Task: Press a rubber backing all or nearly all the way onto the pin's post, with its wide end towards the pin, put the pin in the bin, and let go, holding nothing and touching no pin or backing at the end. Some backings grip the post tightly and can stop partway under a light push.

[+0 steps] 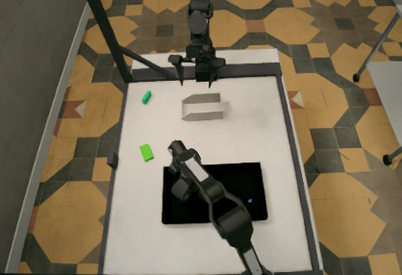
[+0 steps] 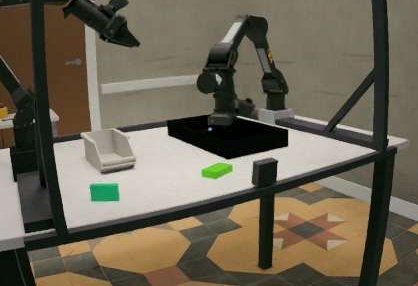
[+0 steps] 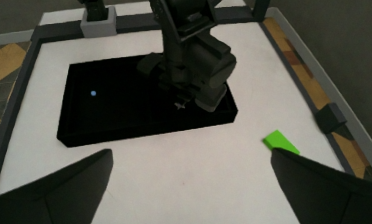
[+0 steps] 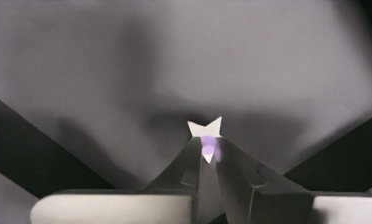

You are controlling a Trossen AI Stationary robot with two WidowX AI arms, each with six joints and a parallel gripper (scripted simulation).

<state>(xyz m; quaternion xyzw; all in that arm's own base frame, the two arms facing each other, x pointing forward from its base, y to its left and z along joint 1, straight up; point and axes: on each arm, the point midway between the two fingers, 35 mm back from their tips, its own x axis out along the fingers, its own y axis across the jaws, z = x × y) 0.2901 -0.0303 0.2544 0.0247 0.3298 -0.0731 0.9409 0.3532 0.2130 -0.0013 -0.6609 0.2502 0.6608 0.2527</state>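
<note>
Now: right hand 4 cm above the white star-shaped pin. Round my right hand: grey bin 33 cm to the left, 9 cm ahead, 1 cm below; black tray 7 cm ahead, 5 cm to the right, 3 cm below.
</note>
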